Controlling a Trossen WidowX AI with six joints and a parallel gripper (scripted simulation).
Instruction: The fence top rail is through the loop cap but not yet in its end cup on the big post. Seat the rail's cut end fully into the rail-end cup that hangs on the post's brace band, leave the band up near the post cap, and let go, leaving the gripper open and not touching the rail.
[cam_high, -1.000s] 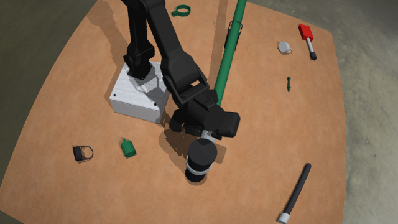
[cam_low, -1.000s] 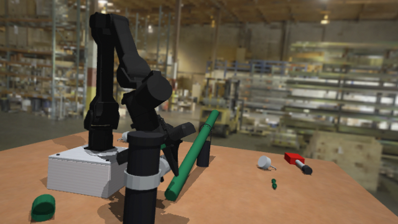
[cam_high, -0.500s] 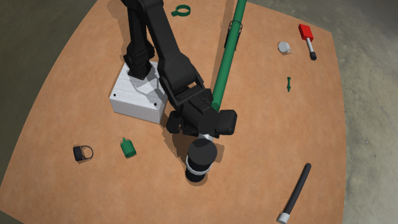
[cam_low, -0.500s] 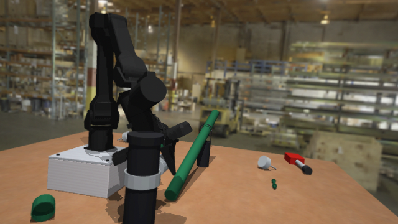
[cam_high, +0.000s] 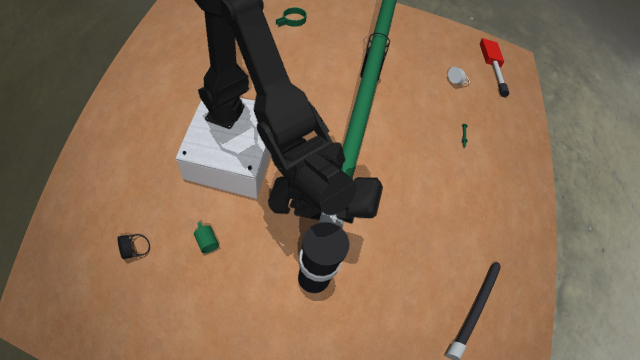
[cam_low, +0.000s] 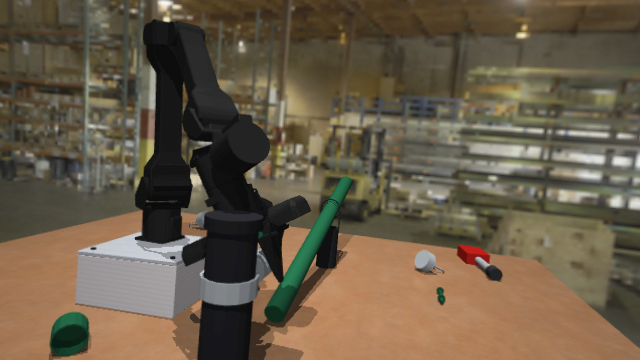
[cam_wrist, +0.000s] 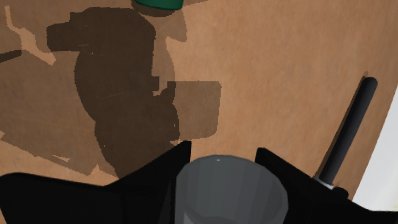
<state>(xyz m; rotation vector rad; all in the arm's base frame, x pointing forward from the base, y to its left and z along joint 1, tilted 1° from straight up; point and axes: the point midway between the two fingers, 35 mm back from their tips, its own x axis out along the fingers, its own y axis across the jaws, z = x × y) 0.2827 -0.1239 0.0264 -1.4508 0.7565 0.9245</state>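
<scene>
My gripper tip is now 3 cm to the left of the grey rail-end cup, 3 cm below it and 1 cm past it. From my gripper tip the other things lie so: green cap: 23 cm behind, 11 cm to the right, 7 cm below; then line post: 43 cm to the left, 7 cm behind, 1 cm above; then green bolt: 38 cm to the left, 21 cm ahead, 8 cm below.
</scene>
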